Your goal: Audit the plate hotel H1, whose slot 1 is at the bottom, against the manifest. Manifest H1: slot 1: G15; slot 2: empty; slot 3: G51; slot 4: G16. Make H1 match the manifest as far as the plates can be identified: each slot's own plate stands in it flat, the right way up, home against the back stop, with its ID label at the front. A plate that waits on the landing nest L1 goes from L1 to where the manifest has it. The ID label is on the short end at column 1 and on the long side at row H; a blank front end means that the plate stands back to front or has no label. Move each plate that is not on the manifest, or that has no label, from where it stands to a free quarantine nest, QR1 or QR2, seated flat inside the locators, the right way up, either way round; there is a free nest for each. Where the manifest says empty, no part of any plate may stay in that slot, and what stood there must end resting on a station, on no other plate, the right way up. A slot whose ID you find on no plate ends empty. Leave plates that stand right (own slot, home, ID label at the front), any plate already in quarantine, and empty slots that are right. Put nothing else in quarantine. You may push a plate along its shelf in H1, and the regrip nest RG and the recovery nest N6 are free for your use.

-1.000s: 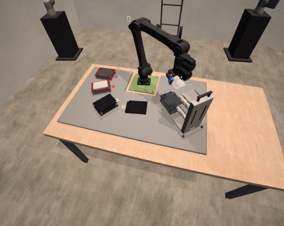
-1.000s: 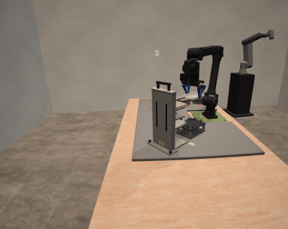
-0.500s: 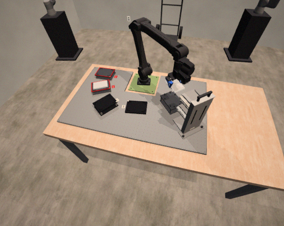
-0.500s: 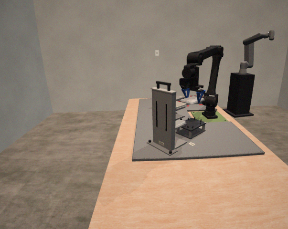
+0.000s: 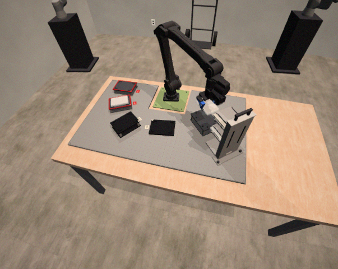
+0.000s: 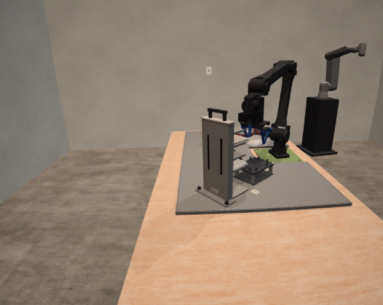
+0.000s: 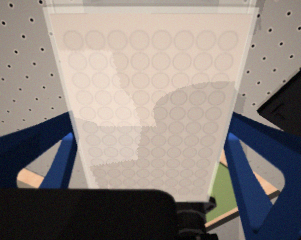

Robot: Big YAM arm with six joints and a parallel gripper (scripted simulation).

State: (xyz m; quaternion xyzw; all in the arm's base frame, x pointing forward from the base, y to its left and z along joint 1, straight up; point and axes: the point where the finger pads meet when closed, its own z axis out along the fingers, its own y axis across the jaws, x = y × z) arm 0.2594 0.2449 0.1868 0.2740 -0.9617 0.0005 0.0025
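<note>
Right now my hand is 120 mm above the dark raised RG nest. From my hand the other things lie so: black N6 nest (280 mm to the right, 170 mm below, 50 mm ahead); then white plate labelled G51 (150 mm ahead, 90 mm to the left, 40 mm above); then H1 tag (180 mm below, 150 mm to the left, 50 mm ahead).
</note>
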